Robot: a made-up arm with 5 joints.
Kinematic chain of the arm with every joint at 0, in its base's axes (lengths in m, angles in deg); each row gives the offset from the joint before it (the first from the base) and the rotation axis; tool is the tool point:
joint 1: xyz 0 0 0.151 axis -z
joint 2: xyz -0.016 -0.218 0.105 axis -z
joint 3: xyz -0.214 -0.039 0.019 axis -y
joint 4: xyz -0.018 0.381 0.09 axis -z
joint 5: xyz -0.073 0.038 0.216 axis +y
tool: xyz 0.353 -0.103 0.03
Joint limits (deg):
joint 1: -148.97..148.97
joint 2: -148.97..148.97
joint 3: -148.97..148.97
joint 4: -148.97..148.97
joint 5: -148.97..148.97
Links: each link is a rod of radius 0.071 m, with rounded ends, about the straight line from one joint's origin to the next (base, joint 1, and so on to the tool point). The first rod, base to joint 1, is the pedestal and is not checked.
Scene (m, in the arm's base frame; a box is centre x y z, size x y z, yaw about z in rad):
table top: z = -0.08
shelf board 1: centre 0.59 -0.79 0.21 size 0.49 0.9 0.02 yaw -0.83
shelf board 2: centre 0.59 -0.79 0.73 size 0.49 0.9 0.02 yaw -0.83
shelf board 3: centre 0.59 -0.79 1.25 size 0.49 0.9 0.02 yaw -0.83
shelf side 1: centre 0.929 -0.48 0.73 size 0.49 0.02 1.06 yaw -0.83
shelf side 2: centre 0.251 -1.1 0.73 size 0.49 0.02 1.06 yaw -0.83
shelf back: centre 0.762 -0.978 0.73 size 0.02 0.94 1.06 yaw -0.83
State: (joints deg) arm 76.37 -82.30 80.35 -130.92 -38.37
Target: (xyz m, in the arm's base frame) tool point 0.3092 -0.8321 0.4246
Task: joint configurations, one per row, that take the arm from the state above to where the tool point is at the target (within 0.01 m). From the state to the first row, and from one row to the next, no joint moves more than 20 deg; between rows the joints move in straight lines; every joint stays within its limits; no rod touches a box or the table.
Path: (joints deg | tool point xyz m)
1: 58.39 -82.03 63.20 -133.18 -27.45 | -1.0682 0.1189 0.3863
2: 40.41 -81.76 46.05 -135.43 -16.53 | -1.0059 -0.1484 0.4652
3: 22.43 -81.48 28.90 -137.69 -5.62 | -0.8737 -0.3701 0.5133
4: 4.45 -81.21 11.75 -139.94 5.30 | -0.6965 -0.5358 0.5329
5: -13.53 -80.94 -5.40 -142.20 16.22 | -0.4943 -0.6441 0.5285
6: -31.51 -80.67 -22.55 -144.46 27.14 | -0.2812 -0.6968 0.5055
7: -49.49 -80.40 -39.70 -146.71 38.05 | -0.0681 -0.6957 0.4692
8: -67.48 -80.13 -56.84 -148.97 48.97 | 0.1355 -0.6420 0.4246
9: -54.54 -97.34 -41.99 -148.97 44.09 | 0.1753 -0.7119 0.4410
10: -41.61 -114.55 -27.14 -148.97 39.21 | 0.2183 -0.7699 0.4481
11: -28.68 -131.76 -12.29 -148.97 34.32 | 0.2635 -0.8112 0.4434
12: -15.75 -148.97 2.57 -148.97 29.44 | 0.3092 -0.8321 0.4246

